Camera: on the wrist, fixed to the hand. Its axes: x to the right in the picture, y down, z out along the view.
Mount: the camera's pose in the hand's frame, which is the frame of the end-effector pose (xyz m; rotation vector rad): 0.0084 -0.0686 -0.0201 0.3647 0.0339 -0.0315
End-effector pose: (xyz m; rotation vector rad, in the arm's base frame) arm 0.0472 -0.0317 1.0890 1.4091 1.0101 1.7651
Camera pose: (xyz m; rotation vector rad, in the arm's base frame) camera 0.0276 0.0056 1.0306 1.5722 1.4191 1.6429
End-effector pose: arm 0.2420 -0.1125 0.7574 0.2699 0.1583 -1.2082
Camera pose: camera 0.1811 -0.1368 0.7276 0.6080 -0.0305 -1.2607
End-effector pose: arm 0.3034 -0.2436 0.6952 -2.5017 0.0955 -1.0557
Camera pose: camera 0.2886 -0.1902 0.7411 -2.1637 -0.1174 -1.0245
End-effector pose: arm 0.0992 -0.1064 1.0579 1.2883 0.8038 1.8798
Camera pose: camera 0.0922 -0.0634 1.0006 1.4519 1.2200 1.7878
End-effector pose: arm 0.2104 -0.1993 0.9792 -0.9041 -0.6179 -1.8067
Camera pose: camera 0.1390 -0.1924 0.9732 -0.6182 -0.9086 -1.6606
